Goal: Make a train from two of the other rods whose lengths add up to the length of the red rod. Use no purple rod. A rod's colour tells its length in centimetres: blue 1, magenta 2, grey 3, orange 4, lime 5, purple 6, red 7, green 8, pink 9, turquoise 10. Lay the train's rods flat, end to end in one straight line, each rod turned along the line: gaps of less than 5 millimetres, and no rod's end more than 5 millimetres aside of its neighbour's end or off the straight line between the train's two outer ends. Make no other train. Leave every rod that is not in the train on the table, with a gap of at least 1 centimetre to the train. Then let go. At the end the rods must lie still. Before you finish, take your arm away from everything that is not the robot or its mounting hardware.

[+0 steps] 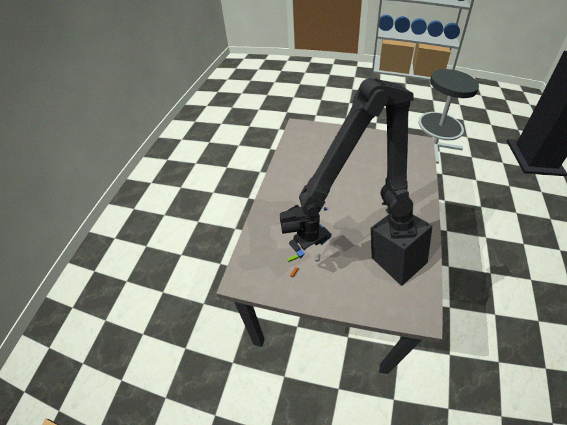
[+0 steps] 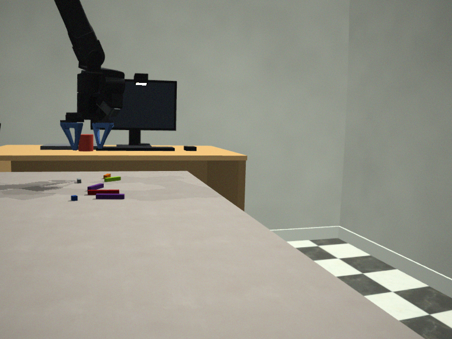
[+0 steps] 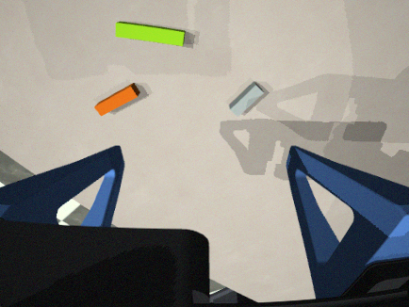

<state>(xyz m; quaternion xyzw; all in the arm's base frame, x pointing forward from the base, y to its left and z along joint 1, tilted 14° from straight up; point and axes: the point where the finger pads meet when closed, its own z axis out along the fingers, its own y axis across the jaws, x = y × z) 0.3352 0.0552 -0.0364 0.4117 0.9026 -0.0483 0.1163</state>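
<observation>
Now: the orange rod 9 cm below my hand, 6 cm ahead of it and 5 cm to the left of it. The rest, counted from my hand: grey rod (9 cm below, 3 cm behind, 2 cm to the right); then lime rod (9 cm below, 7 cm ahead, 1 cm to the right); then purple rod (14 cm to the right, 9 cm below, 1 cm ahead).
</observation>
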